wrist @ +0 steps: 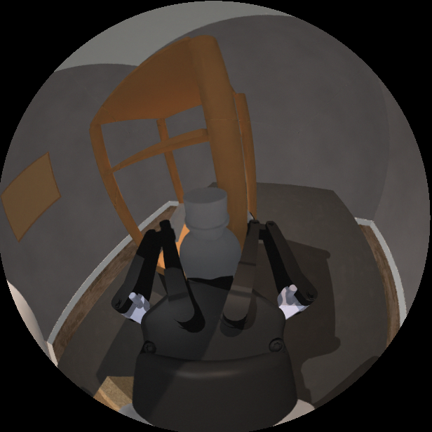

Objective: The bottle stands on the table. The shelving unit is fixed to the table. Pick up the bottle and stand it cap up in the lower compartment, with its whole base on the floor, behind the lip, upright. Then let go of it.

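Observation:
The grey bottle [209, 255] shows in the middle of the wrist view, with its cap at the top of the picture side and its lower part hidden behind the gripper body. My gripper [209, 208] is shut on the bottle, one finger on each side of it. The orange-brown shelving unit [220, 110] rises beyond the bottle, with its posts, a crossbar and a broad upper panel in view. A bit of its lower part shows left of the bottle, between bottle and finger. The bottle hides most of the lower compartment, and its base is not visible.
The dark surface [300, 210] spreads right of the shelving unit and bears shadows. A pale-edged brown border runs along both sides. A tan panel [31, 197] is on the grey wall at left. A tan block-like piece [117, 392] shows at the lower left.

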